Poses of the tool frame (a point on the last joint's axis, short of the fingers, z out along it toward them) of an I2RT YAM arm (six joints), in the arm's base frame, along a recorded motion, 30 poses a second.
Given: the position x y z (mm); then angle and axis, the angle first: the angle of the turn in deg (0 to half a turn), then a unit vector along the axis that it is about.
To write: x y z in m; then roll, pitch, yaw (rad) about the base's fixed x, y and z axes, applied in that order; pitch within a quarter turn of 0, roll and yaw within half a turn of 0. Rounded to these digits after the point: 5 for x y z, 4 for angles.
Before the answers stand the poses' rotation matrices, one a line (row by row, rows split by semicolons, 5 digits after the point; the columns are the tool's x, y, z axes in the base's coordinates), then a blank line. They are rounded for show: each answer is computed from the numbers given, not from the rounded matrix.
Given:
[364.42 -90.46 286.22 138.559 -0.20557 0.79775 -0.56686]
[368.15 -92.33 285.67 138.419 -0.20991 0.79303 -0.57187]
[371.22 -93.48 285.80 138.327 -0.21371 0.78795 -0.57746]
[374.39 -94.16 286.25 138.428 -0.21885 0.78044 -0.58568]
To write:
-0.67570 0.08825 0.73188; -0.66211 0.36385 -0.65516; -0.32411 -0.92727 -0.18742
-0.67100 0.08855 0.73615; -0.67052 0.35131 -0.65344; -0.31648 -0.93206 -0.17635
-0.66716 0.08977 0.73948; -0.67812 0.33767 -0.65279; -0.30830 -0.93697 -0.16441
-0.66440 0.09006 0.74194; -0.68721 0.31663 -0.65382; -0.29380 -0.94426 -0.14848

[0.36442 -0.09046 0.28622 -1.7702 0.3301 -2.3664]
[0.36815 -0.09233 0.28567 -1.7578 0.3220 -2.3565]
[0.37122 -0.09348 0.28580 -1.7445 0.3134 -2.3481]
[0.37439 -0.09416 0.28625 -1.7268 0.2982 -2.3393]

